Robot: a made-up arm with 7 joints.
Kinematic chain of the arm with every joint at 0, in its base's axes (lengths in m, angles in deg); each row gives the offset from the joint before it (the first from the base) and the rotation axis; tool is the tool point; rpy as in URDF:
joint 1: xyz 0 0 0.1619 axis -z
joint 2: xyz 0 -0.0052 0.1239 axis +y
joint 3: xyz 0 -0.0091 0.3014 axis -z
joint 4: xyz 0 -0.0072 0.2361 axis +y
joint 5: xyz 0 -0.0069 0.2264 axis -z
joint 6: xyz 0 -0.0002 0.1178 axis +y
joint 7: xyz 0 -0.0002 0.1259 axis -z
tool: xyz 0 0 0 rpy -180 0 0
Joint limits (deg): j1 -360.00..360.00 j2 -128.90..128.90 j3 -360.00..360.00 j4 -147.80..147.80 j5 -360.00..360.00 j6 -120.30..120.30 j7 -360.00..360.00
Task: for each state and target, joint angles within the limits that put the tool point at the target. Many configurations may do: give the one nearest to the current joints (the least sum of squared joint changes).
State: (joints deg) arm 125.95 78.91 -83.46 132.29 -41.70 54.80 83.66
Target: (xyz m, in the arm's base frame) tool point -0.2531 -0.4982 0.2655
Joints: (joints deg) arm 161.16 83.32 -72.98 100.14 -45.28 50.33 83.66
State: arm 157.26 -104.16 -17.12 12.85 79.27 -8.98 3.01
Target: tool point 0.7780 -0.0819 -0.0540
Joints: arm 161.65 -128.90 -51.86 59.07 87.81 -38.44 3.01
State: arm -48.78 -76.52 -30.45 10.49 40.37 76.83 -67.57
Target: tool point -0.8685 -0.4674 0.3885
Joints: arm -25.48 -87.33 -30.83 -2.83 39.27 33.48 -67.57
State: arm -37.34 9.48 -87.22 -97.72 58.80 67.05 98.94
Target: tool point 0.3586 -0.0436 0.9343
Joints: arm -52.84 -3.93 -108.34 -84.85 58.50 82.31 98.94
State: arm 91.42 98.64 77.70 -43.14 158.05 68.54 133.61
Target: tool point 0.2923 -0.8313 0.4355
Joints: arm 86.84 88.57 75.10 -29.00 155.94 57.97 133.61
